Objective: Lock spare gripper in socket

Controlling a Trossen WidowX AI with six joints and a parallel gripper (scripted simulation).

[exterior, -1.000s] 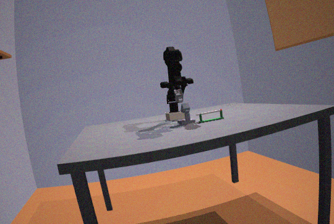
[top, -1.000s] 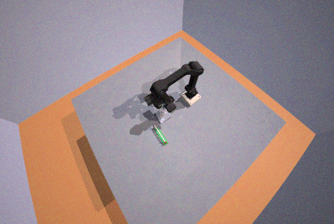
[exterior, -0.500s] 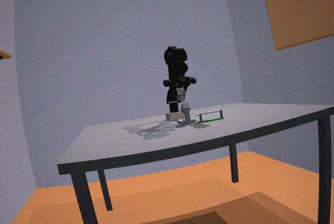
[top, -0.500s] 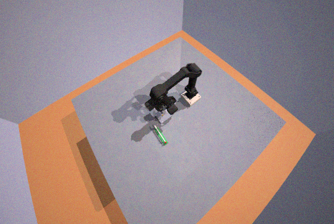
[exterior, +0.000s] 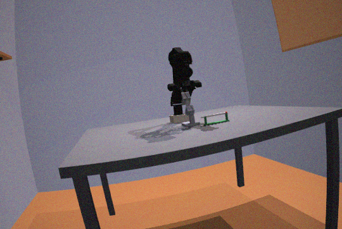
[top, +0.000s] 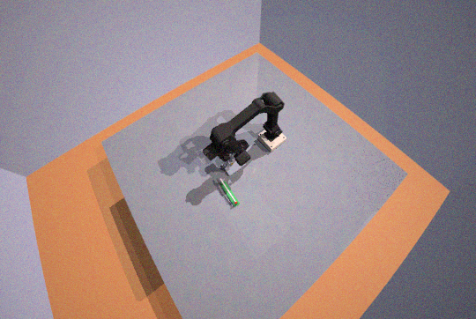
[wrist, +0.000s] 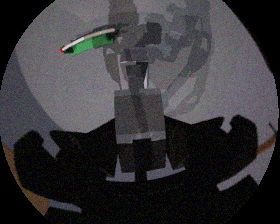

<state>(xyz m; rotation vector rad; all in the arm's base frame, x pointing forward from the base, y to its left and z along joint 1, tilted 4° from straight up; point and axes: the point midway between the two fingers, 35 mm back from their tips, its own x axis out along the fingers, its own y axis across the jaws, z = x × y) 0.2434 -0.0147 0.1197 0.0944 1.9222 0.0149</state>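
My gripper tip is now 15 cm short of the green bar-shaped rack, 12 cm above it and 11 cm to the right of it. From my gripper tip the other things lie so: spare gripper: 1 cm ahead, 1 cm above; grey socket mount: 9 cm below, 6 cm ahead.
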